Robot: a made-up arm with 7 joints.
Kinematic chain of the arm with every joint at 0, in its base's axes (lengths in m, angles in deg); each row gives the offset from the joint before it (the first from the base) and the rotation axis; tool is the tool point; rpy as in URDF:
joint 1: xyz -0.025 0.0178 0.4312 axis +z
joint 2: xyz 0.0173 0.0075 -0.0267 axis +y
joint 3: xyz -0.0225 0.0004 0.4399 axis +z
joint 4: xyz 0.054 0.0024 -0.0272 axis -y
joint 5: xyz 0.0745 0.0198 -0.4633 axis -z
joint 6: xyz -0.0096 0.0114 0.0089 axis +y
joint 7: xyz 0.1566 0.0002 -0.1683 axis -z
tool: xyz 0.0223 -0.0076 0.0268 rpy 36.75 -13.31 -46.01
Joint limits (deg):
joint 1: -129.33..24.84
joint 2: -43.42..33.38
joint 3: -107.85..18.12
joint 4: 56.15..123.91
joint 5: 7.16..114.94
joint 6: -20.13..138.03
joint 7: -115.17..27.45
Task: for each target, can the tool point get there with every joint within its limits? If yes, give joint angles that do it. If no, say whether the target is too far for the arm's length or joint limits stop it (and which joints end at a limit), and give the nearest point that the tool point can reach.
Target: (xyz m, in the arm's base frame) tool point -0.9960 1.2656 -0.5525
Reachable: no: too far | nearest point -0.4553 0.5708 0.3357 | short by 1.251 m
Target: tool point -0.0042 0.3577 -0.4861
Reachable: no: joint limits stop it (at a limit: joint 1, joint 2, joint 3, joint 4, joint 5) | nearest point 0.2434 0.3860 0.1459 | short by 0.679 m
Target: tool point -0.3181 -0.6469 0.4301
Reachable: yes | joints -91.10 16.78 -30.59 68.04 39.11 60.65 -74.79
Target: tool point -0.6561 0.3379 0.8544
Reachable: yes | joints -103.41 -26.37 -82.89 75.93 26.69 3.81 -49.02
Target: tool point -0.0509 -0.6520 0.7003
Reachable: yes | joints -13.40 22.97 -78.10 63.66 60.25 -4.93 -33.17
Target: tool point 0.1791 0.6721 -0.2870
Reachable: no: joint limits stop it (at a limit: joint 1, joint 2, joint 3, joint 4) | nearest point 0.2863 0.4759 0.1522 | short by 0.493 m
